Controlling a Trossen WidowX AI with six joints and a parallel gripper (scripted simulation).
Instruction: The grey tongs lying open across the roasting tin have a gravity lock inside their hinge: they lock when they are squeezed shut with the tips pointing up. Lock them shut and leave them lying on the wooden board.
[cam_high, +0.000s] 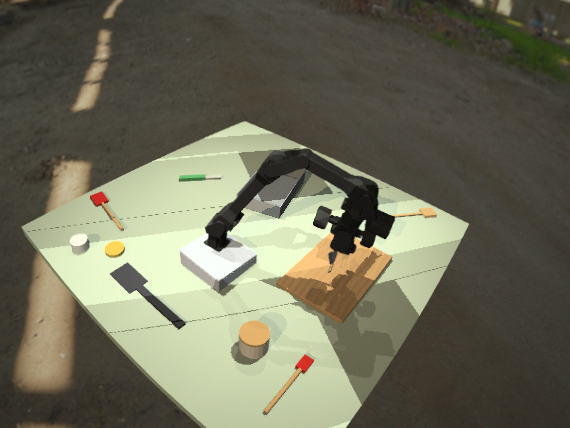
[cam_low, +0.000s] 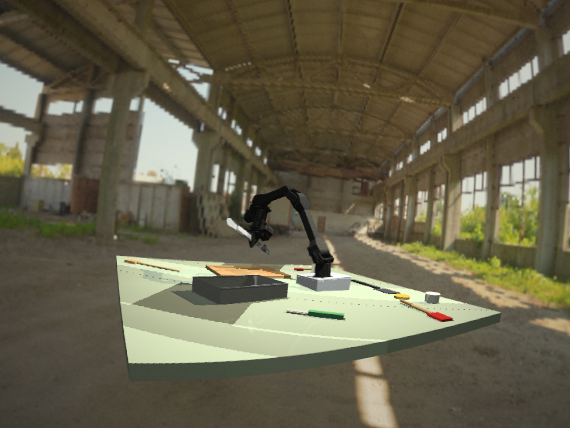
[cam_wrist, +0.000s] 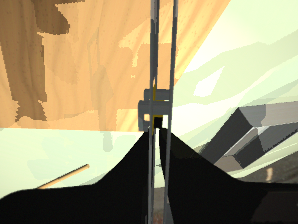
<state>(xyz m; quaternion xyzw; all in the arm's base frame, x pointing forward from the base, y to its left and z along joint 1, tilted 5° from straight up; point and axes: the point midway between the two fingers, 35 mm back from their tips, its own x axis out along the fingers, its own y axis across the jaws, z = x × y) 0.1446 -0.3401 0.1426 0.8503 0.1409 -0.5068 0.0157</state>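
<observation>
My gripper tip is now 40 mm past the yellow slider, 20 mm to the left of it and 20 mm below it. Round my gripper tip: black spatula 430 mm behind, 430 mm to the left, 130 mm below; wooden board 10 mm behind, 30 mm to the right, 130 mm below; roasting tin 260 mm ahead, 370 mm to the left, 110 mm below.
</observation>
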